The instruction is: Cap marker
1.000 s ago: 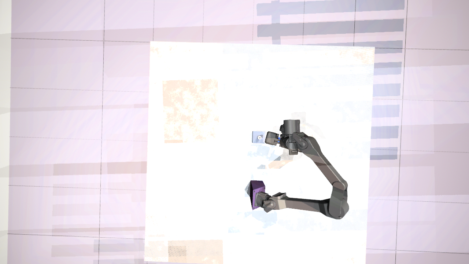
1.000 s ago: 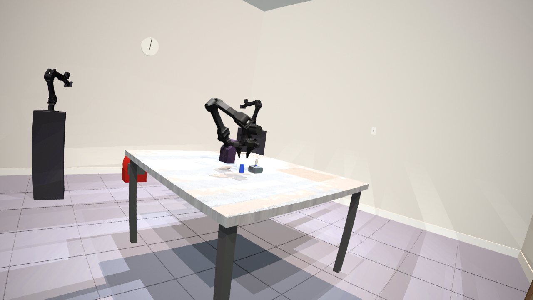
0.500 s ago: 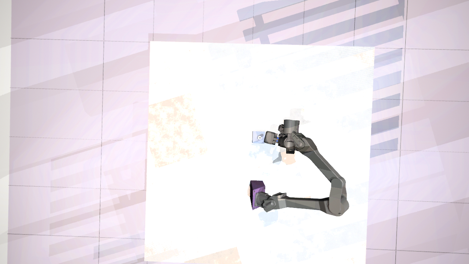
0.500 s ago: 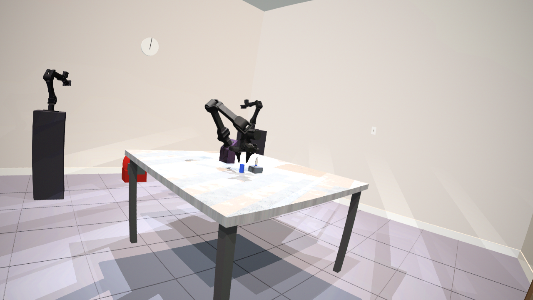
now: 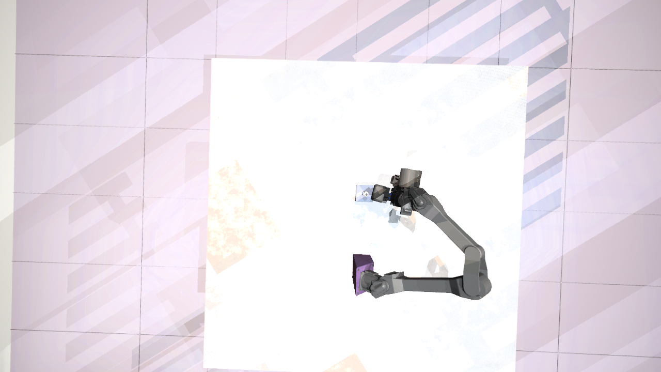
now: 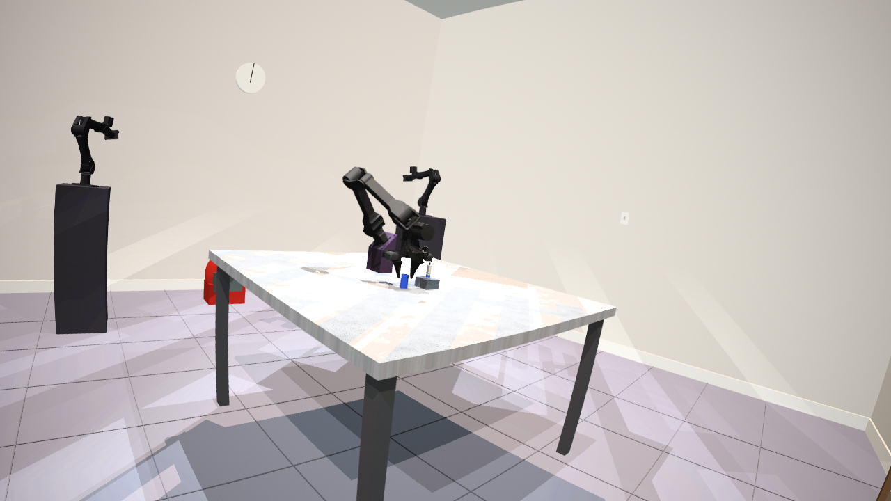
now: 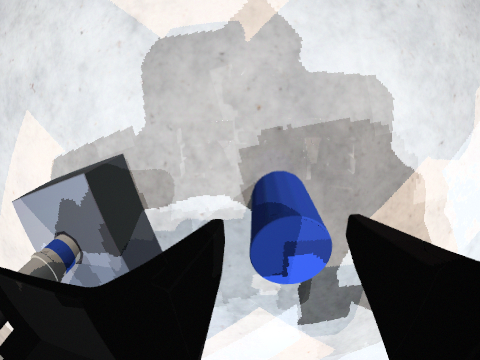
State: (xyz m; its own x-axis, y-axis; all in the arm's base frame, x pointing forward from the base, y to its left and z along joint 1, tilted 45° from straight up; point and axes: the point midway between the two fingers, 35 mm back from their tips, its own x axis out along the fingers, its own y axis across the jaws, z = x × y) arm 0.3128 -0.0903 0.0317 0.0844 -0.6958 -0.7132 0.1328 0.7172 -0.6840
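The blue cap lies 1 cm below my gripper tip. Round my gripper tip: holder block 11 cm to the left, 2 cm below.
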